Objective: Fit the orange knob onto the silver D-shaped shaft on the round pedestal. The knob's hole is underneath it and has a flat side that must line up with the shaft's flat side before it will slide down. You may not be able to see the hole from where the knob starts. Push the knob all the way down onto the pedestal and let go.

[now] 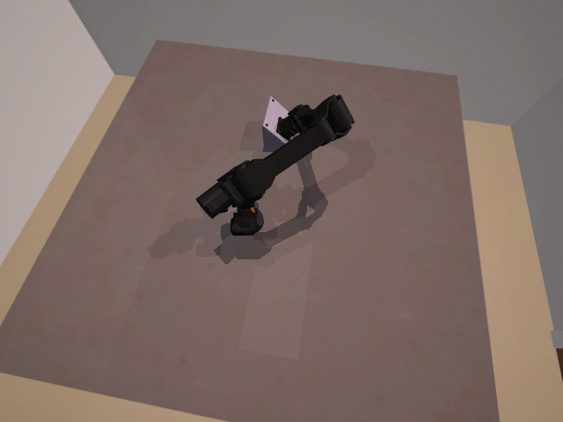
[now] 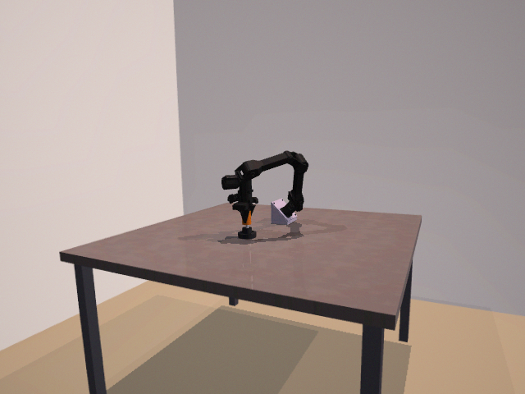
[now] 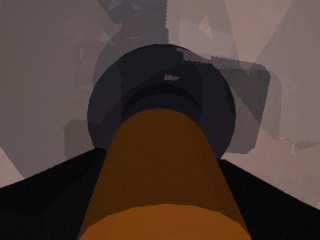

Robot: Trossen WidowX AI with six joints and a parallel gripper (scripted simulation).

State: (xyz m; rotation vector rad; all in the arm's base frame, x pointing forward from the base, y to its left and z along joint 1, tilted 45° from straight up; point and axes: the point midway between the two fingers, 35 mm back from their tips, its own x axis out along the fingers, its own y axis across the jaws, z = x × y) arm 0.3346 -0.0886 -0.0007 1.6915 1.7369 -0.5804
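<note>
My gripper tip is 30 mm below the orange knob. Round my gripper tip: black round pedestal (40 mm below).
</note>
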